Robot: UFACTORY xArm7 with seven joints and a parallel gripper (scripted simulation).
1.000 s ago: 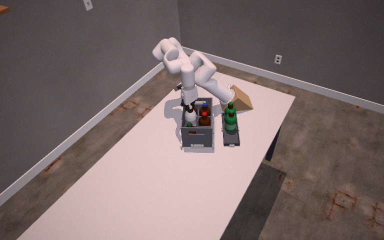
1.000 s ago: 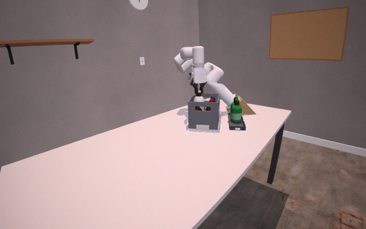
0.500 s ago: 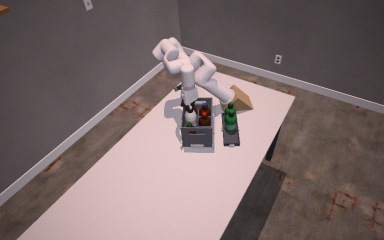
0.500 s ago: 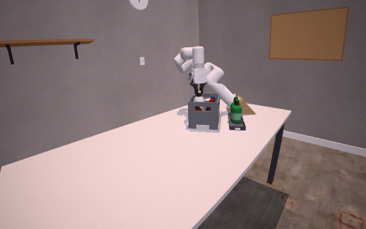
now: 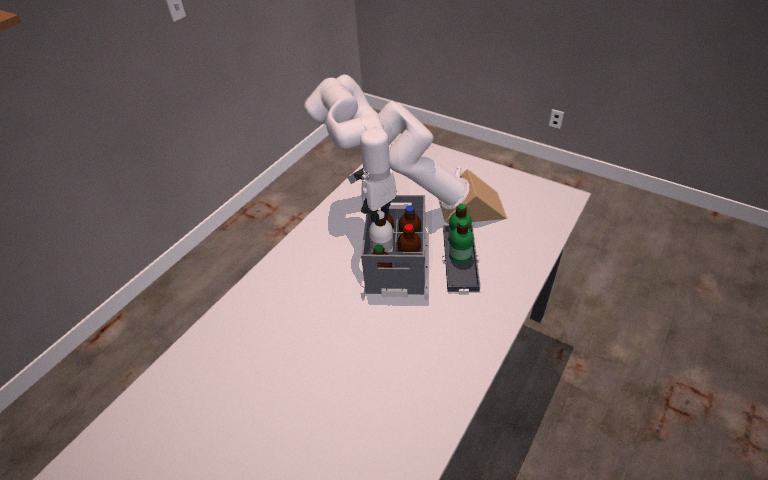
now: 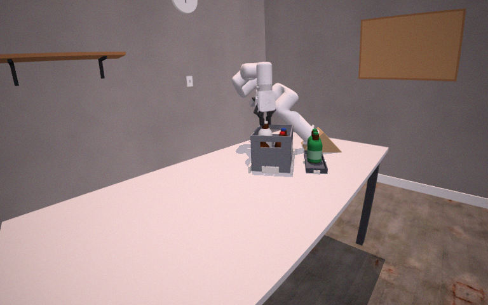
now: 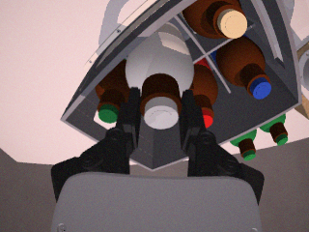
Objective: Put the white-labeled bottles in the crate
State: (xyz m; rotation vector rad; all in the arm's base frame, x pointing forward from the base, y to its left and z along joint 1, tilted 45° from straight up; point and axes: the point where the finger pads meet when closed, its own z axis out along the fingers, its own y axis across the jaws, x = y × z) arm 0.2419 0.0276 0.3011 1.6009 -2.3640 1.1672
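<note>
The white-labeled bottle is 8 cm below my hand. From my hand the other things lie so: grey crate (13 cm below, 4 cm to the left, 1 cm behind); then dark tray (24 cm to the left, 21 cm below, 8 cm behind).
</note>
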